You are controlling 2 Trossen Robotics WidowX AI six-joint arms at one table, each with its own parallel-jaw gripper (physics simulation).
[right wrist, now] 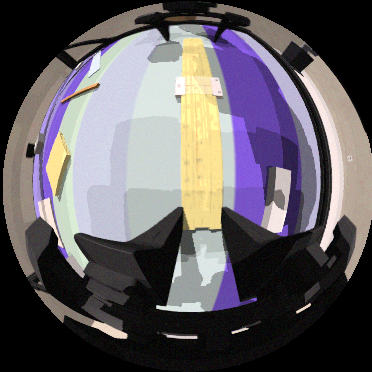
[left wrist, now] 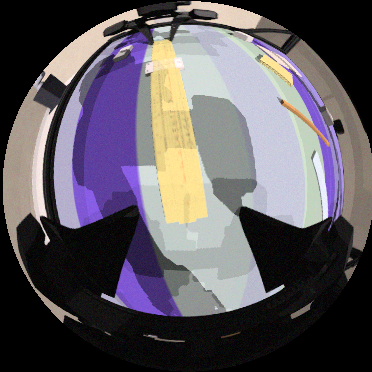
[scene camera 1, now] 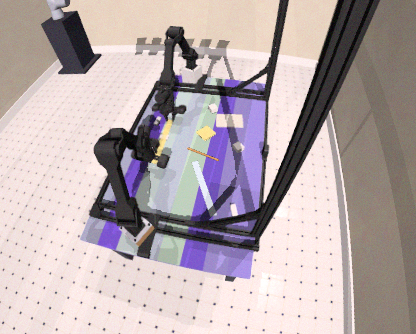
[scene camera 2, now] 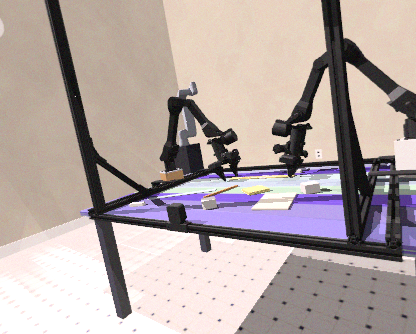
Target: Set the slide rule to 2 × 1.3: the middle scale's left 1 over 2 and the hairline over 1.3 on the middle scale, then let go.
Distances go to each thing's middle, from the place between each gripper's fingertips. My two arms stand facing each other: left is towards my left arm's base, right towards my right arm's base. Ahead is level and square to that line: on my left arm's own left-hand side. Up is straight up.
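Yellow slide rule (right wrist: 187, 181): 15 cm to the right of my left hand. Clear cursor (right wrist: 210, 85): 17 cm to the right of my left hand.
Relative to my right hand, the yellow slide rule is 14 cm to the left and the clear cursor 12 cm to the left. By its middle, the clear cursor is nearer to my right hand than to my left hand.
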